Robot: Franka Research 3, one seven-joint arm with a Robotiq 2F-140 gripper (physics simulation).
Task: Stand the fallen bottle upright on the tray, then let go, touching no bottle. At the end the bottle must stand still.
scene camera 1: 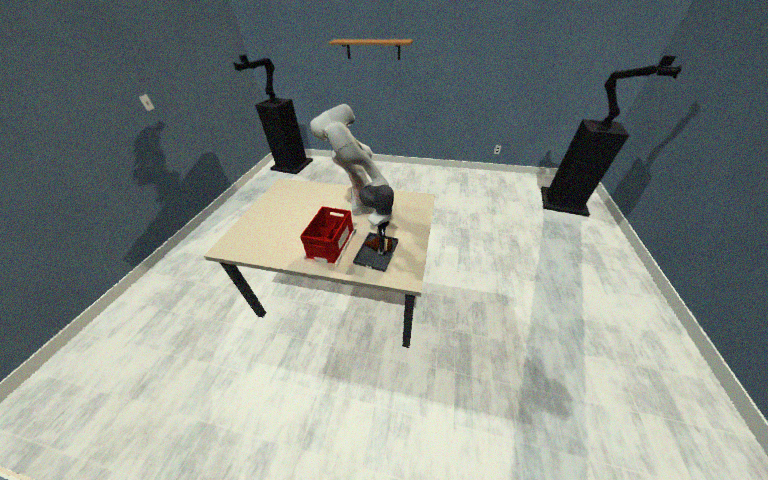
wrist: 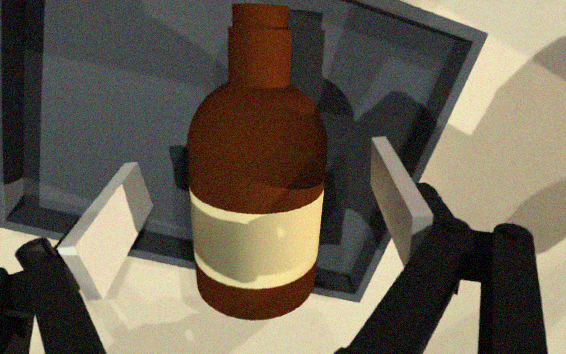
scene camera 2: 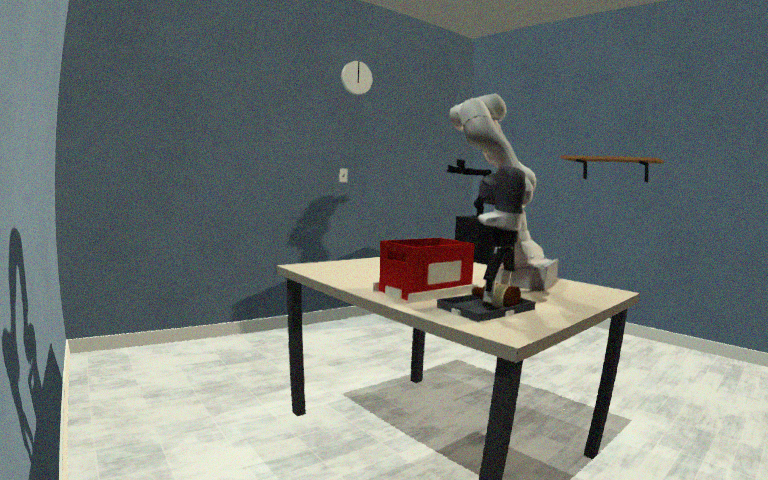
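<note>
A brown bottle (scene camera 1: pixel 372 242) (scene camera 2: pixel 511 296) (wrist: pixel 257 245) with a cream label lies on its side on the dark tray (scene camera 1: pixel 370 262) (scene camera 2: pixel 478 311) (wrist: pixel 100 110). In the wrist view its neck points to the top and its base reaches past the near rim of the tray. My gripper (scene camera 1: pixel 383 247) (scene camera 2: pixel 498 294) (wrist: pixel 255 173) is open and low over the tray. Its pale pads stand on either side of the bottle, near the label and shoulder, with a visible gap on each side in the wrist view. The far finger is partly hidden in the scene camera 2 view.
A red crate (scene camera 1: pixel 321 249) (scene camera 2: pixel 407 274) stands on the table (scene camera 1: pixel 266 226) (scene camera 2: pixel 339 283) beside the tray, on a light base. The arm's own base is at the back of the table. Two black pedestals (scene camera 1: pixel 281 135) (scene camera 1: pixel 586 164) stand on the floor beyond the table.
</note>
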